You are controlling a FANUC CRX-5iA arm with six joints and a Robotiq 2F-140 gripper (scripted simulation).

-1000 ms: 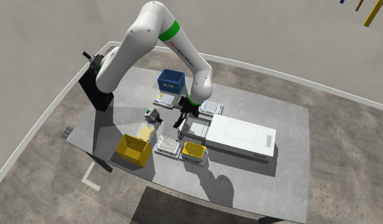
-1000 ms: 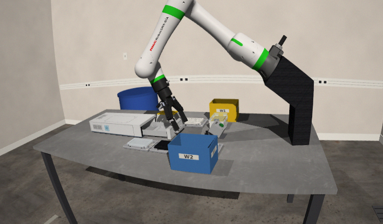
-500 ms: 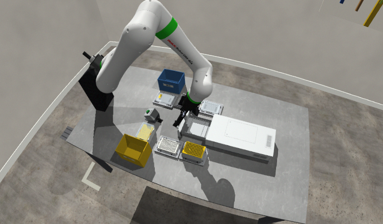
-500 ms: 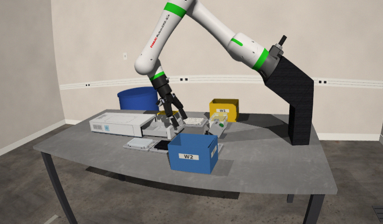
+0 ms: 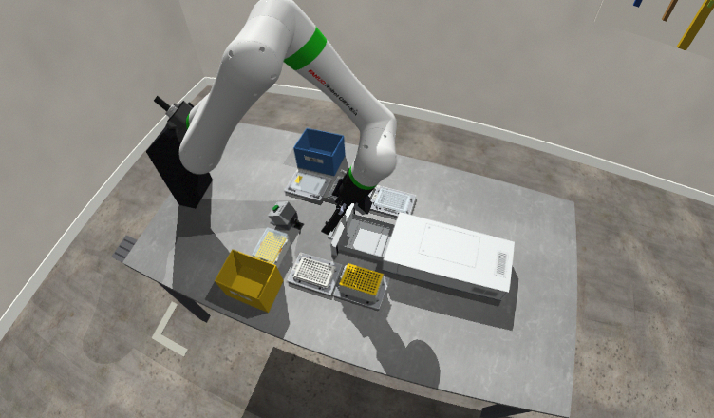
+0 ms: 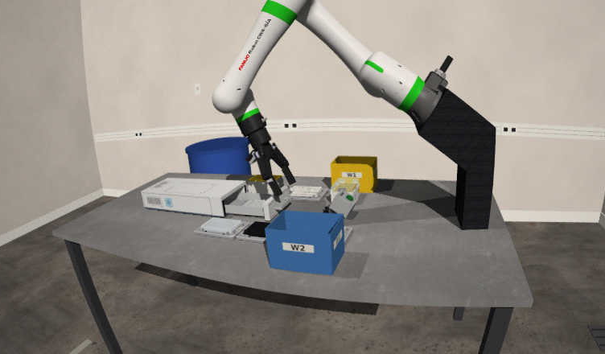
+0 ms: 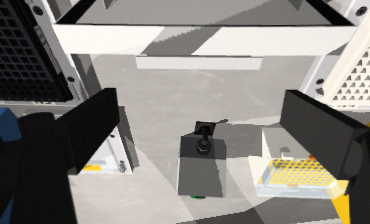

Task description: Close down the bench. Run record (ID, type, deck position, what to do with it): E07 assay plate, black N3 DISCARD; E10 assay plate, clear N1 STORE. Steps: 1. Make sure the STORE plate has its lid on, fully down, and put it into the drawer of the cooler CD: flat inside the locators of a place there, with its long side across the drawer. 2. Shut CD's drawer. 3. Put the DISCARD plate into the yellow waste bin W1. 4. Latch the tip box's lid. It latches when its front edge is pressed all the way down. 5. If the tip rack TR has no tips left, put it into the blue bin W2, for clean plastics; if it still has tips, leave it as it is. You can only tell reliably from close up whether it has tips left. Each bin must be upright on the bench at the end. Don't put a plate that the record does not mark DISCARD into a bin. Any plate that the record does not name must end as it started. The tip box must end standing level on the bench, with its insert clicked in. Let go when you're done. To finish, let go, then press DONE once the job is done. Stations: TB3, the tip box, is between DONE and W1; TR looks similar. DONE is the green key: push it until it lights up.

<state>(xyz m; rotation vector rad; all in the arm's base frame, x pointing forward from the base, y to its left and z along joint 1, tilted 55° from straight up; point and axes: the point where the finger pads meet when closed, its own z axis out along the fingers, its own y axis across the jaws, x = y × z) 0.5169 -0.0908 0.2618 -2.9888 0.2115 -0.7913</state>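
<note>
My hand is 15 cm past the clear lid, 21 cm to the right of it and 9 cm above it. Round my hand: cooler drawer: 16 cm ahead, 3 cm to the right, 7 cm below; then black assay plate: 3 cm ahead, 19 cm to the left, 9 cm below; then white plate: 4 cm behind, 18 cm to the right, 9 cm below.
</note>
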